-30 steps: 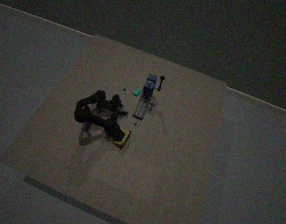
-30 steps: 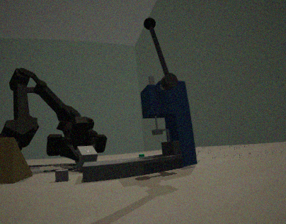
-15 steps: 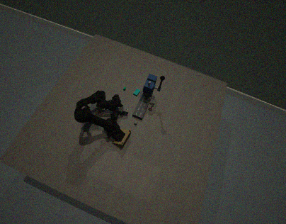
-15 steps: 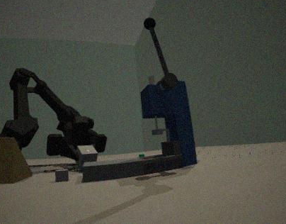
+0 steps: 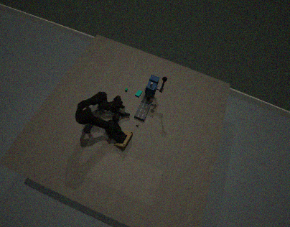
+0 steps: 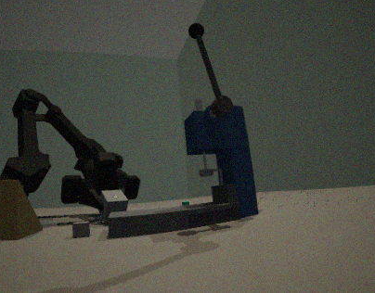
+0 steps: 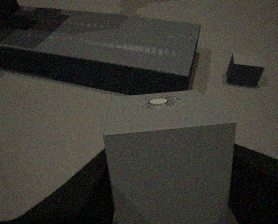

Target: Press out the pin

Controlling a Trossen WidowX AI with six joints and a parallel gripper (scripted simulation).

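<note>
My gripper tip is 10 mm to the left of the pale round pin and 10 mm below it. Also, from my gripper tip: teal block 200 mm ahead, 30 mm below; then dark lever 180 mm ahead, 150 mm to the right, 240 mm above; then thin punch 180 mm ahead, 90 mm to the right, 120 mm above.
</note>
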